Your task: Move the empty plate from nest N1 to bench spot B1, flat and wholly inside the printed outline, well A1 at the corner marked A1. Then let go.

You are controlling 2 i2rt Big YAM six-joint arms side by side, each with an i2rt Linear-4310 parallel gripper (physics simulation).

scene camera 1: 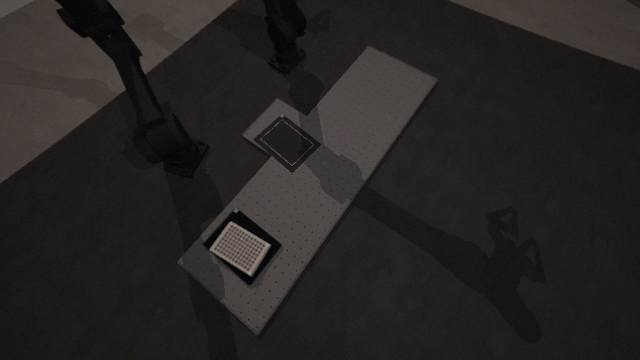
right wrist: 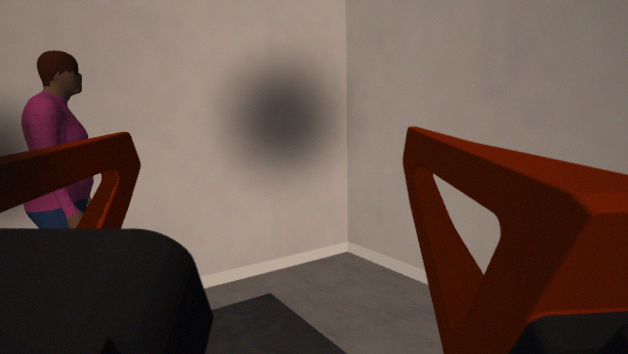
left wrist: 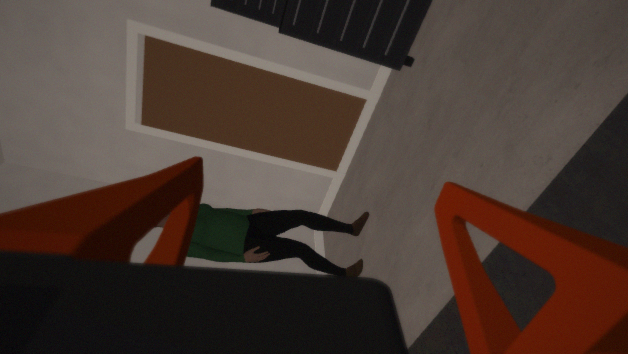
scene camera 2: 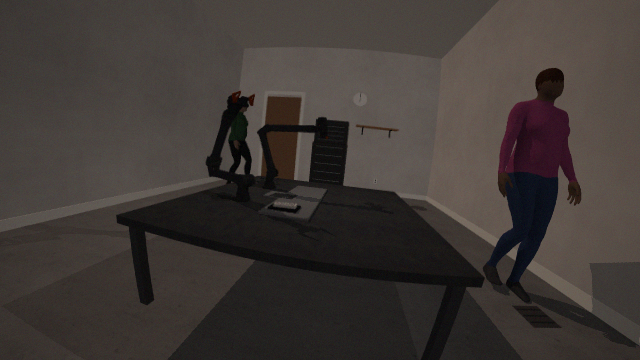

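Pixels of known places: left gripper, fingertip midpoint: (left wrist: 326, 183); right gripper, fingertip midpoint: (right wrist: 268, 145) (scene camera 2: 247, 93); left arm's base, origin of the base link: (scene camera 1: 287, 59) (scene camera 2: 269, 187); right arm's base, origin of the base link: (scene camera 1: 188, 157) (scene camera 2: 242, 199).
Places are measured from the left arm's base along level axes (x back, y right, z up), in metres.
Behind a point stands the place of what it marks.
The pale plate (scene camera 1: 240, 248) @(x -0.338, y 0.584, z 0.036 m) (scene camera 2: 285, 205) @(x -0.347, y 0.621, z 0.044 m), with a grid of wells, lies on the black nest (scene camera 1: 245, 223) @(x -0.299, y 0.531, z 0.025 m) at the lower left of the board in scene camera 1. The dark pad (scene camera 1: 287, 142) @(x -0.226, y 0.270, z 0.015 m) with a thin white printed outline (scene camera 1: 292, 165) @(x -0.288, y 0.321, z 0.014 m) lies farther up the board, bare, with a small light mark at its top corner. I cannot read the labels. My right gripper (scene camera 2: 246, 95) @(x -0.015, y 0.526, z 0.676 m) (right wrist: 268, 145) @(x -0.015, y 0.526, z 0.676 m) is open and empty, raised high above the table. My left gripper (scene camera 2: 324, 135) @(x -0.408, y -0.202, z 0.531 m) (left wrist: 326, 183) @(x -0.408, y -0.202, z 0.531 m) is open and empty, high up, far from the plate. Neither gripper shows in scene camera 1.
A grey perforated board (scene camera 1: 380, 100) @(x -0.372, y -0.034, z 0.013 m) lies on the dark table (scene camera 1: 450, 150) @(x -0.639, y -0.009, z 0.000 m) (scene camera 2: 350, 240) @(x -0.717, y 0.868, z 0.000 m). Arm shadows cross the board and table. A person in pink (scene camera 2: 535, 135) (right wrist: 45, 120) is at the right of the table in scene camera 2. A person in green (scene camera 2: 240, 125) (left wrist: 220, 232) is behind the arms.
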